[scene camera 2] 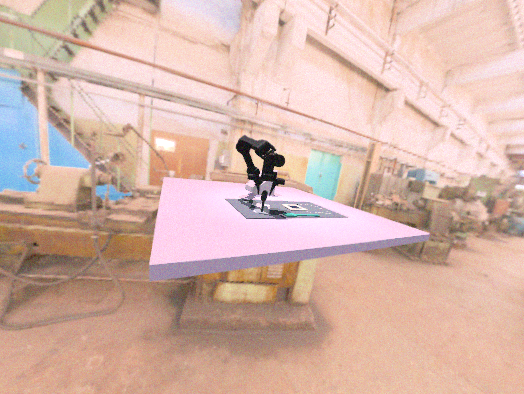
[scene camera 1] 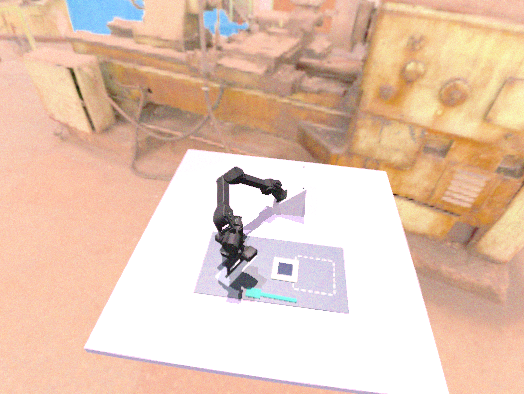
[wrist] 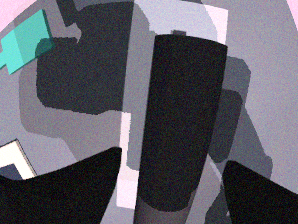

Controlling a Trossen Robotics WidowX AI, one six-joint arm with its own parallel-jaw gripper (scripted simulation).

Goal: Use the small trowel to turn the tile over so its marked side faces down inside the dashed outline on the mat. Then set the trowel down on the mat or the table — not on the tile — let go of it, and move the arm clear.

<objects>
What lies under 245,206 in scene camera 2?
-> A grey mat.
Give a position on a grey mat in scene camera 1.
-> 316,275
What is my gripper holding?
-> Nothing.
</objects>
